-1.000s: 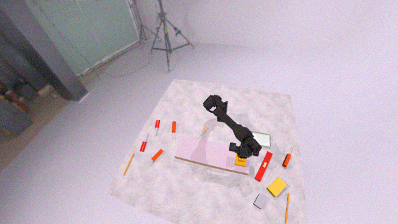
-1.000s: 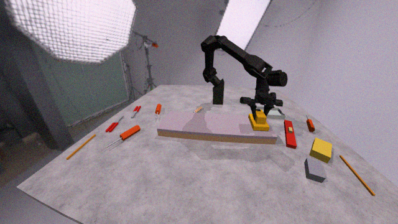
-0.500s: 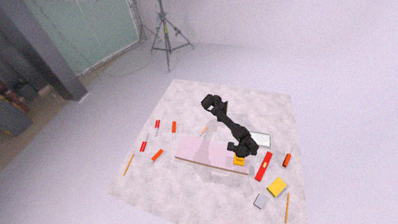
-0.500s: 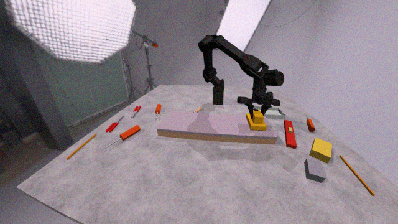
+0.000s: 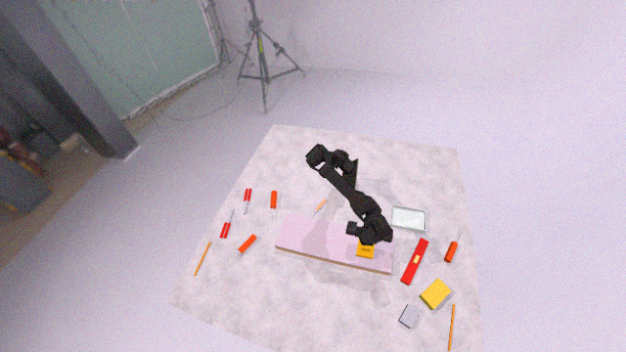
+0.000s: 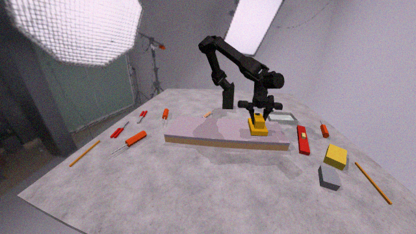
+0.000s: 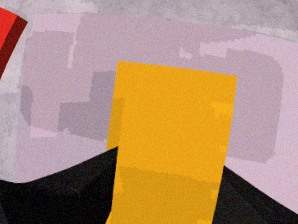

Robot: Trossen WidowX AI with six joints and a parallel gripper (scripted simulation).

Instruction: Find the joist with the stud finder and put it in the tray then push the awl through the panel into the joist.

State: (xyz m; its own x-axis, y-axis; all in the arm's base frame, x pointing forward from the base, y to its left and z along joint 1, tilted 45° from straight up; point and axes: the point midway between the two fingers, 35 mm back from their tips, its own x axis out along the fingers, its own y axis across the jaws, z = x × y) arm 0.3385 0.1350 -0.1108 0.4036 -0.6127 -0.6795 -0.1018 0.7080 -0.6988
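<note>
My gripper tip is 220 mm past the white tray, 170 mm to the right of it and 50 mm above it. The rest, counted from my gripper tip: awl: 130 mm behind, 280 mm to the right, 60 mm below; stud finder: 20 mm behind, 20 mm above; red level: 20 mm behind, 230 mm to the left, 50 mm below.
</note>
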